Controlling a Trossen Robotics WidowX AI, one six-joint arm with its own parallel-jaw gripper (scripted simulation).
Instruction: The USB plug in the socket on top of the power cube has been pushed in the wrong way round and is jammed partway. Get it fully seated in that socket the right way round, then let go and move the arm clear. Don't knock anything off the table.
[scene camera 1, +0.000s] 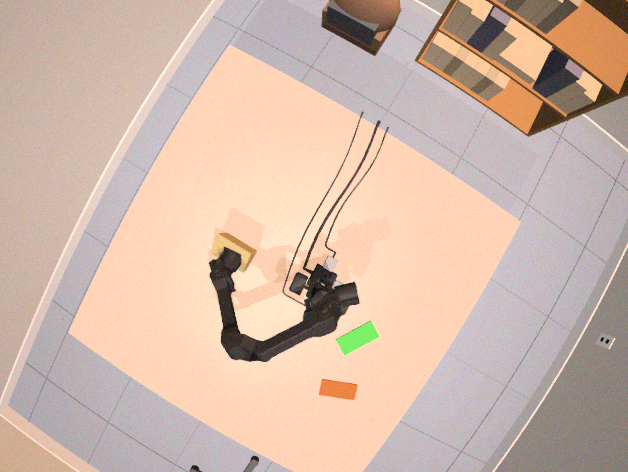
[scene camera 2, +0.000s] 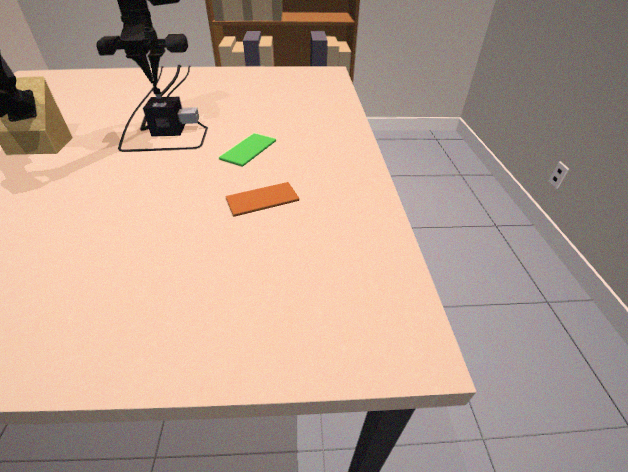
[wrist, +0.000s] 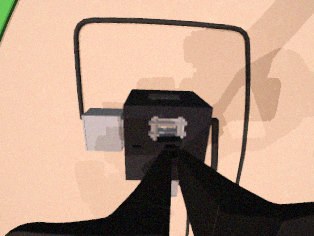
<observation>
My gripper (scene camera 2: 154, 83) holds a USB plug. I also see an orange card (scene camera 2: 267, 197), a green card (scene camera 2: 247, 149) and a black power cube (wrist: 140, 151).
The green card also shows in scene camera 1 (scene camera 1: 357, 338). My gripper shows as well in the wrist view (wrist: 172, 157). The wrist view misses the orange card: it is out of frame.
</observation>
